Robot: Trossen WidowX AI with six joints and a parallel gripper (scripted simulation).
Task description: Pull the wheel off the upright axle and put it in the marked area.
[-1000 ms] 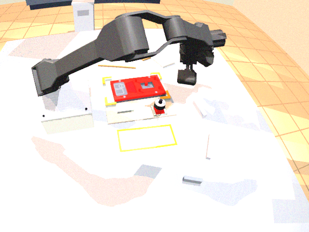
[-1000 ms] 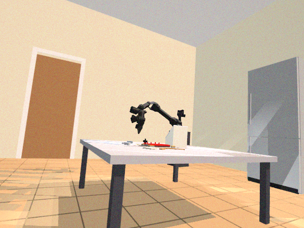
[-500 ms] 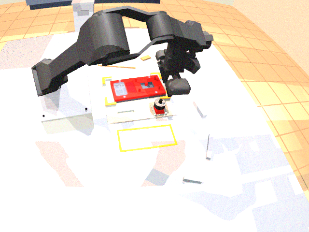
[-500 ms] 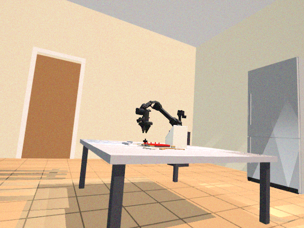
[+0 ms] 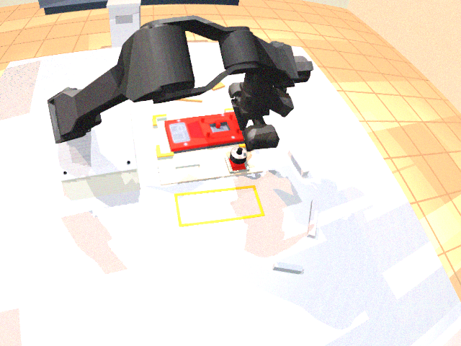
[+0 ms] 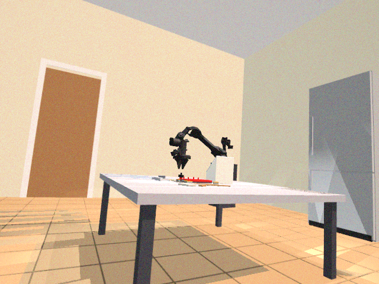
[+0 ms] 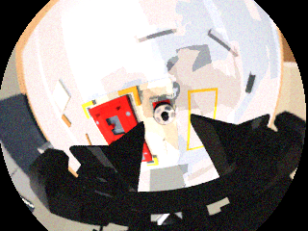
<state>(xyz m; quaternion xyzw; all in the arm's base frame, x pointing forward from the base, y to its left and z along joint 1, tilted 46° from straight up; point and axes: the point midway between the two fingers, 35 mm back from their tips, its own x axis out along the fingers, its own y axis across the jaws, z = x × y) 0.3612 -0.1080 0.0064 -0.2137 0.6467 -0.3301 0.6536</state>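
The wheel lies 5 cm below my gripper tip and 1 cm behind it. From my gripper tip the other things lie so: black upright axle (5 cm below, 1 cm behind); grey bar (20 cm to the right, 10 cm ahead, 8 cm below); white fixture board (10 cm to the left, 8 cm below, 6 cm behind).
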